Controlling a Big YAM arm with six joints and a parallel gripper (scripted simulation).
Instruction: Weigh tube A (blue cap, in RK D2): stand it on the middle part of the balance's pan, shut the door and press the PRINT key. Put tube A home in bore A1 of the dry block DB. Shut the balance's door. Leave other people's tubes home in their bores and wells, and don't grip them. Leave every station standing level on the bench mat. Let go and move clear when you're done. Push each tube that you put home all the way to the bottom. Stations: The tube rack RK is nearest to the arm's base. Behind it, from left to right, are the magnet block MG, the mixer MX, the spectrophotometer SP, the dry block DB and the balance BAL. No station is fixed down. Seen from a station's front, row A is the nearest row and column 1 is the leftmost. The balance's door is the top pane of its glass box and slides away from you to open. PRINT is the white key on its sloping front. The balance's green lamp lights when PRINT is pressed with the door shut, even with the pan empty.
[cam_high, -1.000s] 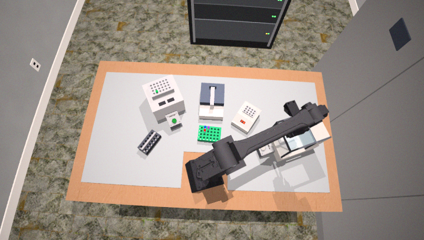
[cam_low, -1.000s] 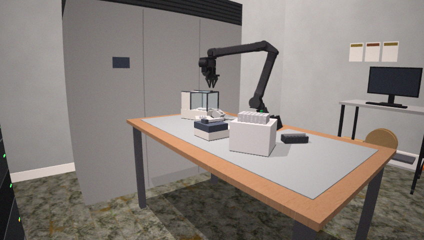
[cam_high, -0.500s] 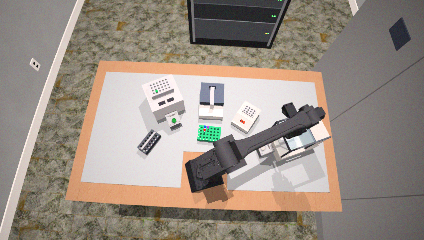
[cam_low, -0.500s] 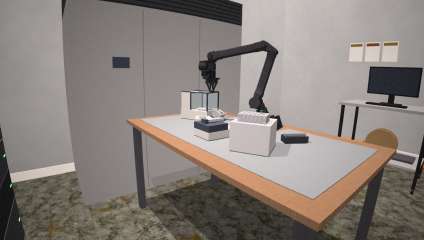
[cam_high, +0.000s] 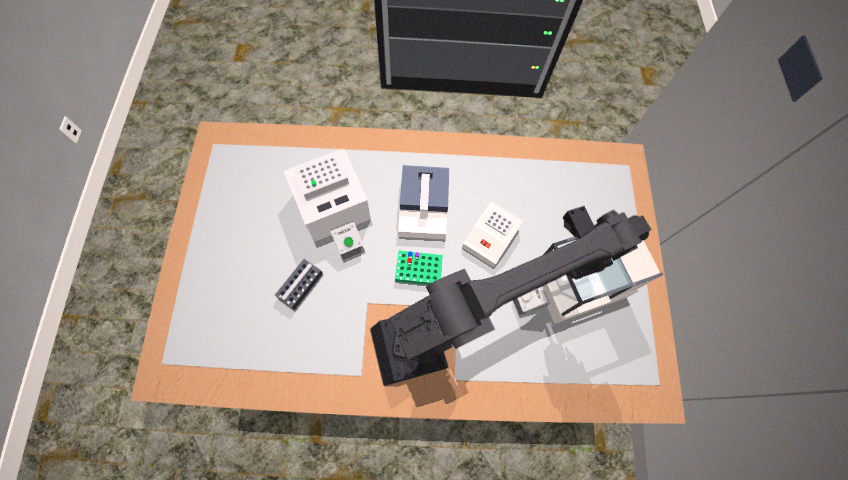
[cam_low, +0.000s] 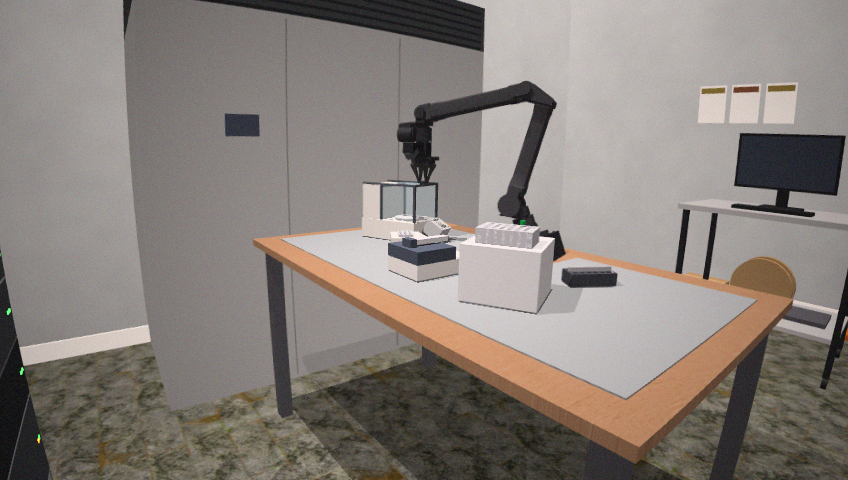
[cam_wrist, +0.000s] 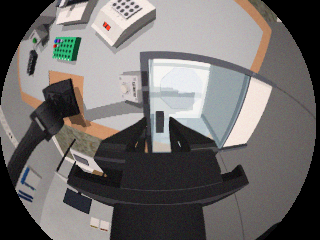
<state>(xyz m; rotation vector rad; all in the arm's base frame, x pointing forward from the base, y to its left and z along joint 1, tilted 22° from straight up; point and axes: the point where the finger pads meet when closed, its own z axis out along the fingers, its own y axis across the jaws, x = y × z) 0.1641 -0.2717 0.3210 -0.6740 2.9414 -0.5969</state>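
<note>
The balance door lies 30 mm to the right of my hand, 10 mm below it and 10 mm ahead of it. The rest, counted from my hand: green rack RK: 380 mm to the left, 210 mm below, 30 mm ahead; white print key: 150 mm below, 80 mm to the left, 40 mm behind; dry block DB: 190 mm below, 170 mm to the left, 150 mm ahead.
</note>
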